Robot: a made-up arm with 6 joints. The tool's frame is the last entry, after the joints.
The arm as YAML. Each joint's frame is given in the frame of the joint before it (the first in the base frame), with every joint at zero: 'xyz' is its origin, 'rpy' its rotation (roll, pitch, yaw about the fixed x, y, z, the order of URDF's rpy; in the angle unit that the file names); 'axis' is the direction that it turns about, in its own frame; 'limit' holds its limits. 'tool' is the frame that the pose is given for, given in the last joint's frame.
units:
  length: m
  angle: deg
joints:
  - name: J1
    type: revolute
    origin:
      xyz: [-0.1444, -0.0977, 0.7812]
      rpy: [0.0, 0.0, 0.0]
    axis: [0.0, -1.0, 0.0]
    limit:
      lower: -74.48
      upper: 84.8
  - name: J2
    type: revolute
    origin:
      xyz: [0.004, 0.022, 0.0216]
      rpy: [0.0, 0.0, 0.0]
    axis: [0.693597, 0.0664, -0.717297]
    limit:
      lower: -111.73
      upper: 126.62
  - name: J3
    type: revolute
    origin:
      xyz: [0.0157, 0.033, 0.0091]
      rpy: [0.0, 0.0, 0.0]
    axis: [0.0, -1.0, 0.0]
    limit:
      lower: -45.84
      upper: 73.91
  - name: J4
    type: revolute
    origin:
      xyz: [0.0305, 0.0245, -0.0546]
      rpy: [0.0, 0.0, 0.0]
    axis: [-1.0, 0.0, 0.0]
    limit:
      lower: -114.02
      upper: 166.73
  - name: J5
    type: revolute
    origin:
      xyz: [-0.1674, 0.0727, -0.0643]
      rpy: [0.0, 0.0, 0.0]
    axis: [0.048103, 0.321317, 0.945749]
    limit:
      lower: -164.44
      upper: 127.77
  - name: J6
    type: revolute
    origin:
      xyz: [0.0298, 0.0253, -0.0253]
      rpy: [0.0, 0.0, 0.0]
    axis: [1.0, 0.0, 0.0]
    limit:
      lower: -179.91
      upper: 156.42
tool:
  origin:
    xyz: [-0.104, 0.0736, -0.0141]
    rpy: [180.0, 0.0, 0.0]
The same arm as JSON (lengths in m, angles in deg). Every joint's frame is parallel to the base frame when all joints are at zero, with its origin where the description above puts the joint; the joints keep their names.
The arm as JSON. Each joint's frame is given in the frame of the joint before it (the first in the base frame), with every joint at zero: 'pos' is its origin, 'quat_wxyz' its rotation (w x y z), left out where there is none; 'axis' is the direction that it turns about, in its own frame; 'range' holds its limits. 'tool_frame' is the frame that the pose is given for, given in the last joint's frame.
{"length_unit": "m", "angle_unit": "deg", "joints": [
  {"joint": "J1", "pos": [-0.1444, -0.0977, 0.7812], "axis": "-y", "range": [-74.48, 84.8]},
  {"joint": "J2", "pos": [0.004, 0.022, 0.0216], "axis": [0.693597, 0.0664, -0.717297], "range": [-111.73, 126.62]},
  {"joint": "J3", "pos": [0.0157, 0.033, 0.0091], "axis": "-y", "range": [-45.84, 73.91]},
  {"joint": "J4", "pos": [0.0305, 0.0245, -0.0546], "axis": "-x", "range": [-114.02, 166.73]},
  {"joint": "J5", "pos": [-0.1674, 0.0727, -0.0643], "axis": [0.048103, 0.321317, 0.945749], "range": [-164.44, 127.77]},
  {"joint": "J6", "pos": [0.0298, 0.0253, -0.0253], "axis": "+x", "range": [-179.91, 156.42]}
], "tool_frame": {"pos": [-0.104, 0.0736, -0.0141], "quat_wxyz": [0.0, 1.0, 0.0, 0.0]}}

